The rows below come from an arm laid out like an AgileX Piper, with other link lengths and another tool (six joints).
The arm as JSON. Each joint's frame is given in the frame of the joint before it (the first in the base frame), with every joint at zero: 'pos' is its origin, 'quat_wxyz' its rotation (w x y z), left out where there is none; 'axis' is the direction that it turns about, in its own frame. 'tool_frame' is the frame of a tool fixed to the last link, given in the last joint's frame.
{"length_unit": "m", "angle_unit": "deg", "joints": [
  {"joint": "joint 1", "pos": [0.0, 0.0, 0.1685], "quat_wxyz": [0.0, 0.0, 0.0, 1.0], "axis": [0.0, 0.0, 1.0]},
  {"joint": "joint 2", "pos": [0.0, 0.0, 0.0], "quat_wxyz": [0.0, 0.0, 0.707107, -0.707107], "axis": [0.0, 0.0, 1.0]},
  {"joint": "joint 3", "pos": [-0.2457, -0.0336, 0.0], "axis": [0.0, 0.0, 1.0]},
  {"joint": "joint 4", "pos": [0.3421, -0.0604, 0.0], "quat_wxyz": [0.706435, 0.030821, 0.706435, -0.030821], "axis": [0.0, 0.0, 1.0]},
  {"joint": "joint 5", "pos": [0.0, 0.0, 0.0], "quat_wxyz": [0.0, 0.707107, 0.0, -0.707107], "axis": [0.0, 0.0, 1.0]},
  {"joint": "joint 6", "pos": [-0.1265, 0.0, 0.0], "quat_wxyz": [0.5, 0.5, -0.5, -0.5], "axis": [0.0, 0.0, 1.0]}
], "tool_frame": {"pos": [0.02, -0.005, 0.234], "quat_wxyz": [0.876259, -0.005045, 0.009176, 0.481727]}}
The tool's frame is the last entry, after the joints.
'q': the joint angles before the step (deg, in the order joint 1, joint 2, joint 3, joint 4, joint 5, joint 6). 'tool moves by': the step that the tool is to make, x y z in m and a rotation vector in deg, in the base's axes. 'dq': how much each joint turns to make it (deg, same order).
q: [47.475 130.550 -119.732 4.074 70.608 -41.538]
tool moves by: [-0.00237 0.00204 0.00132 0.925 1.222 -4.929]
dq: [0.000 0.000 -0.208 0.332 0.000 5.053]
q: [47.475 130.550 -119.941 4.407 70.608 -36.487]
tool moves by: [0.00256 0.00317 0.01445 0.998 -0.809 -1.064]
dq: [0.131 -1.371 -0.001 -0.239 0.001 1.259]
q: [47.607 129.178 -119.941 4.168 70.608 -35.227]
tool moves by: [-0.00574 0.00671 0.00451 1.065 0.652 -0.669]
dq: [0.257 -0.385 -0.033 0.964 0.000 0.893]
